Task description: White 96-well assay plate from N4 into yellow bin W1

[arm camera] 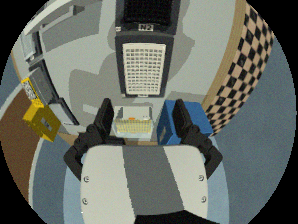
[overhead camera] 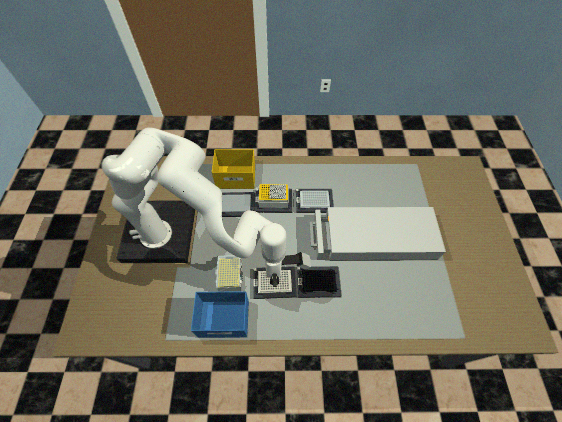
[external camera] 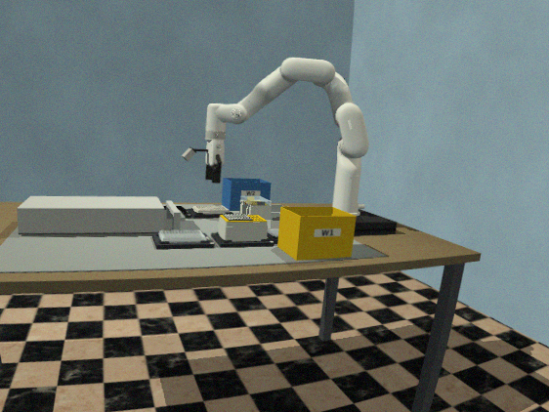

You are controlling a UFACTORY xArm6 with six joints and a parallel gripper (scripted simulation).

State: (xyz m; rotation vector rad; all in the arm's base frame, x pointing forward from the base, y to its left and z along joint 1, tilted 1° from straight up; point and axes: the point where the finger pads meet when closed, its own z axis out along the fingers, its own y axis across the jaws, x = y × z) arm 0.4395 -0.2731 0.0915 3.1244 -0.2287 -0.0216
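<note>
Right now the white 96-well assay plate is 120 mm below my hand. From my hand the other things lie so: dark work nest N4: 130 mm below; blue bin: 210 mm behind, 100 mm to the right, 100 mm below; black plate: 170 mm ahead, 30 mm to the right, 120 mm below.
</note>
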